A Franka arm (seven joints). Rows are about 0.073 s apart.
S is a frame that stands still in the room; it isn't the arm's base.
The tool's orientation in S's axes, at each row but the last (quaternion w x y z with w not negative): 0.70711 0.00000 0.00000 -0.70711; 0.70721 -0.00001 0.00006 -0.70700; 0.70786 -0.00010 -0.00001 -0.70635; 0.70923 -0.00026 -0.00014 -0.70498; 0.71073 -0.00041 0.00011 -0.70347; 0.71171 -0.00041 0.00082 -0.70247; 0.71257 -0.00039 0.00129 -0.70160; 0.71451 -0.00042 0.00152 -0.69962; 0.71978 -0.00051 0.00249 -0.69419; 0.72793 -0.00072 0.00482 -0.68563; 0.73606 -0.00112 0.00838 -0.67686
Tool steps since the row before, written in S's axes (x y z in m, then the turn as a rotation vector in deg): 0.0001 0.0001 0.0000 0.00 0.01 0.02; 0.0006 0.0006 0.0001 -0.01 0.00 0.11; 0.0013 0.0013 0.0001 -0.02 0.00 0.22; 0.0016 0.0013 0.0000 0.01 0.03 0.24; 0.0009 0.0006 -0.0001 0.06 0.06 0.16; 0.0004 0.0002 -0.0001 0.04 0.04 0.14; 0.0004 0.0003 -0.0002 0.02 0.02 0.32; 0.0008 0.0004 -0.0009 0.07 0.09 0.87; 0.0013 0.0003 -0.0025 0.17 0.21 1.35; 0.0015 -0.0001 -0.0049 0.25 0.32 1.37; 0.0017 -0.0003 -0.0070 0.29 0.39 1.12
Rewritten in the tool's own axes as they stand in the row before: -0.0001 0.0001 0.0000 -0.01 0.00 0.02; -0.0006 0.0006 0.0001 0.00 -0.01 0.11; -0.0013 0.0013 0.0001 0.00 -0.02 0.22; -0.0013 0.0016 0.0000 -0.03 0.01 0.24; -0.0006 0.0009 -0.0001 -0.06 0.06 0.16; -0.0002 0.0004 -0.0001 -0.04 0.04 0.14; -0.0003 0.0004 -0.0002 -0.02 0.02 0.32; -0.0004 0.0008 -0.0009 -0.09 0.07 0.87; -0.0002 0.0013 -0.0025 -0.21 0.17 1.35; 0.0002 0.0015 -0.0049 -0.31 0.26 1.37; 0.0005 0.0018 -0.0070 -0.38 0.31 1.12
